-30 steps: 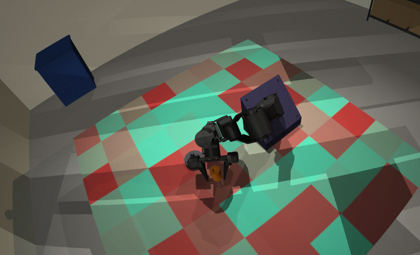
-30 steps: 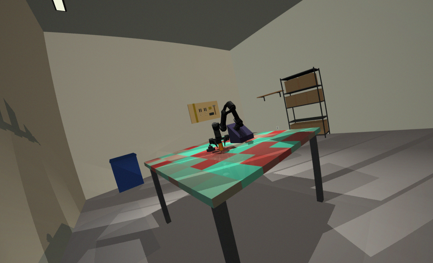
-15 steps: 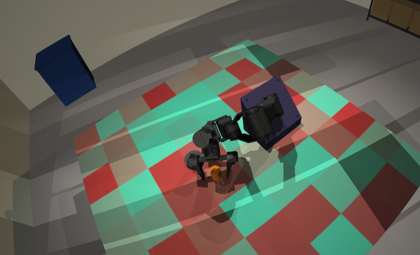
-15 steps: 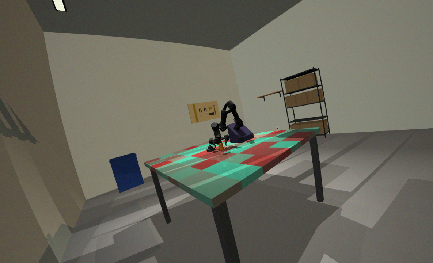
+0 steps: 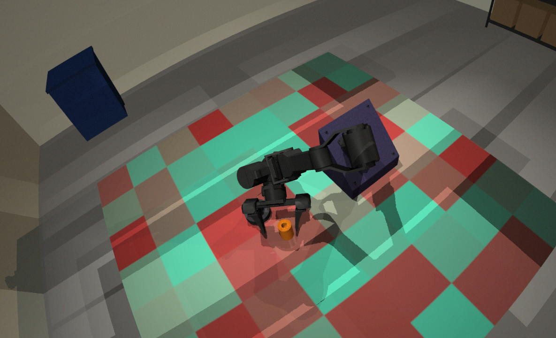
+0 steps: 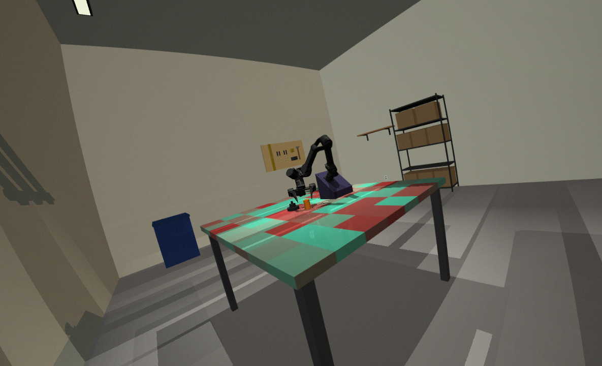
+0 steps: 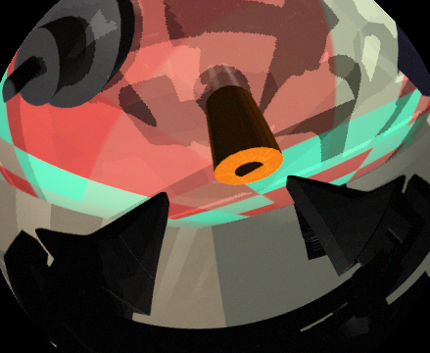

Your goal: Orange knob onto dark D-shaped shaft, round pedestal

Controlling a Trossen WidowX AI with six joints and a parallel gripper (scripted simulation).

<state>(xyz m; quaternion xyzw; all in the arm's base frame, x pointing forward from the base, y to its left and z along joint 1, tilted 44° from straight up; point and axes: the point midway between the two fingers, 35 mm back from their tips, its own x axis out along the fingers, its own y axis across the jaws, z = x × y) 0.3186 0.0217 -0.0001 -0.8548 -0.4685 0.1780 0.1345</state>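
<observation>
Right now the orange knob is 2 cm behind my gripper tip, 1 cm to the right of it and 3 cm below it. The rest, counted from my gripper tip: round dark pedestal (1 cm behind, 14 cm to the right, 3 cm below).
</observation>
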